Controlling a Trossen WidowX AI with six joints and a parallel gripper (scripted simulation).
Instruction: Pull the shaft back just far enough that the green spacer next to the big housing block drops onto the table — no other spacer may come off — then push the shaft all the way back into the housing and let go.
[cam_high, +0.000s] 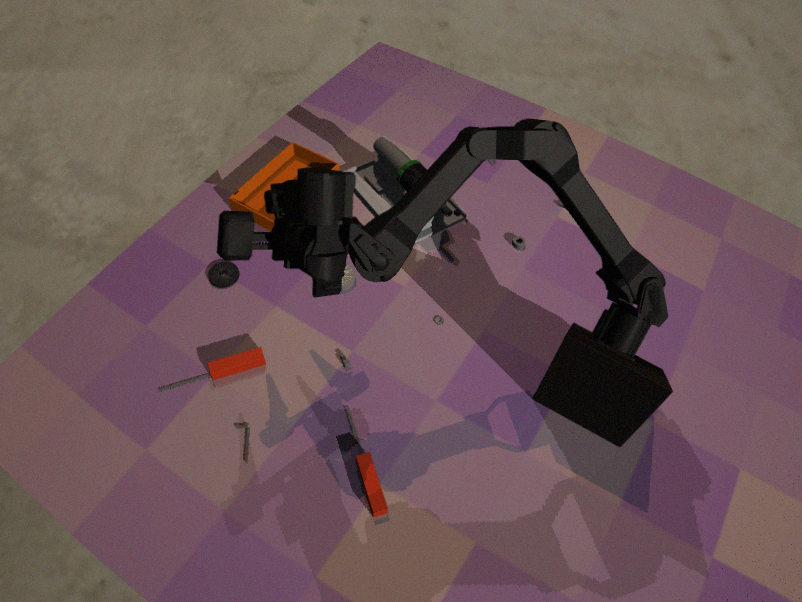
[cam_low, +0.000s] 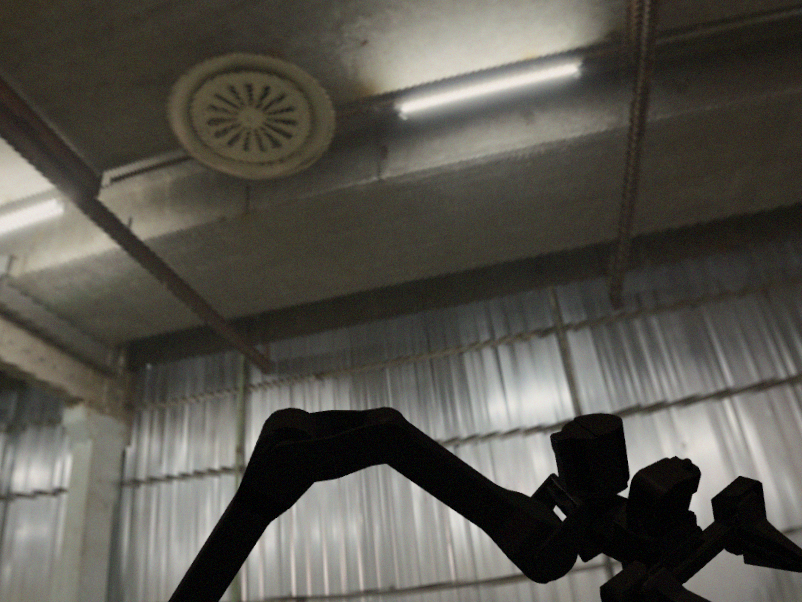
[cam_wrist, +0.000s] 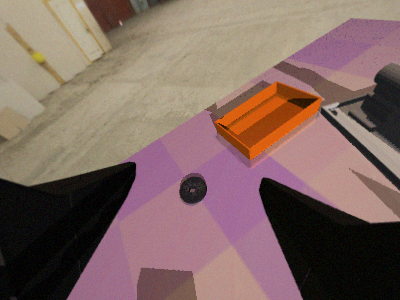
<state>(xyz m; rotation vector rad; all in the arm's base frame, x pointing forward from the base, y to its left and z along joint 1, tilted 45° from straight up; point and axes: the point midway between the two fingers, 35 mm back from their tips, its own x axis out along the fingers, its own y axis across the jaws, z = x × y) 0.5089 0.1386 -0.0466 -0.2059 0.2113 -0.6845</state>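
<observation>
Now: gripper tip 8 cm past the green spacer, 33 cm to the left of it and 13 cm above it. The rest, counted from my gripper tip: orange tray (15 cm ahead, 23 cm to the right, 20 cm below); silver gear (6 cm behind, 10 cm to the right, 20 cm below).
</observation>
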